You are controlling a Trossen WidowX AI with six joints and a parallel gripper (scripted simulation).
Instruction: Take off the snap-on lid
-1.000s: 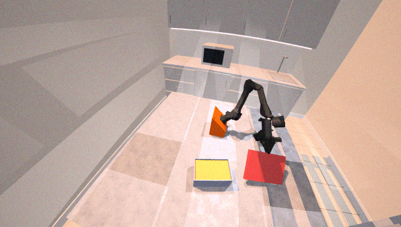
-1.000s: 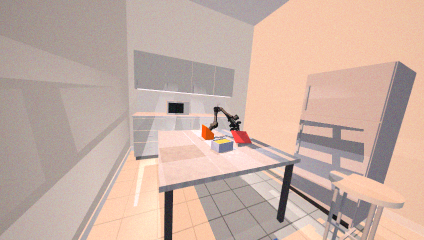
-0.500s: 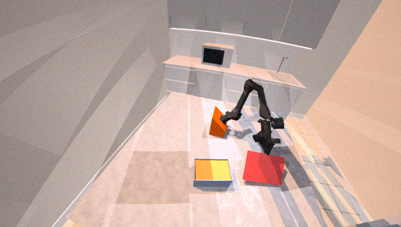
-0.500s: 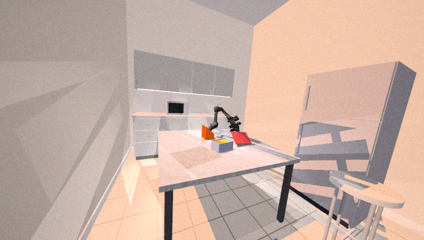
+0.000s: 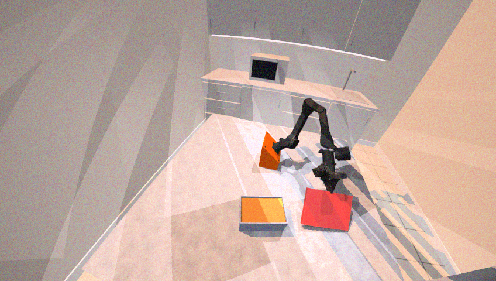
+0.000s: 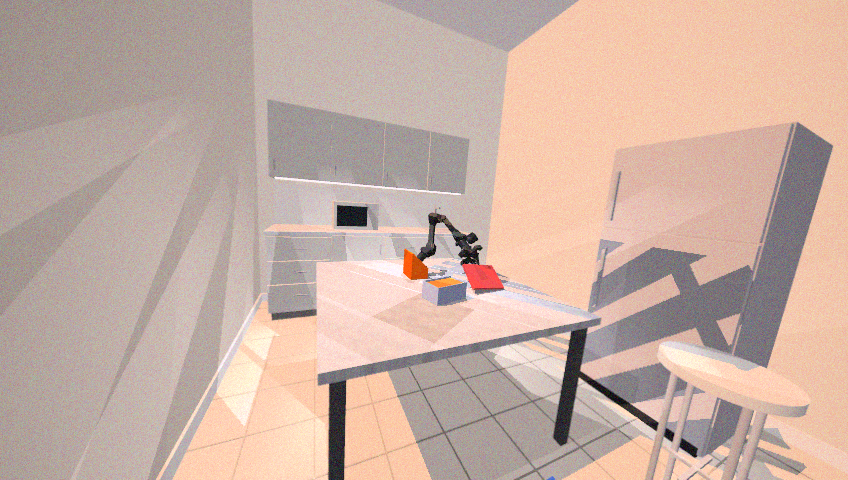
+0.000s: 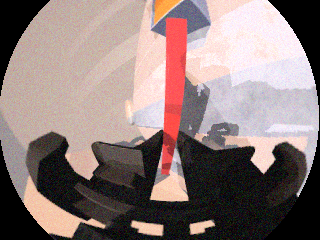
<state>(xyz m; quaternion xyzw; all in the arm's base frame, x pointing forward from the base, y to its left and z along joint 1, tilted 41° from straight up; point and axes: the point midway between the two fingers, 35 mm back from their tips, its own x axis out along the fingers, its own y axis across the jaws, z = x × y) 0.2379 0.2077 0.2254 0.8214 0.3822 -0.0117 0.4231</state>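
The red lid lies 6 cm ahead of my gripper tip and 5 cm below it. The rest, counted from my gripper tip: storage box (30 cm to the right, 16 cm ahead, 8 cm below).
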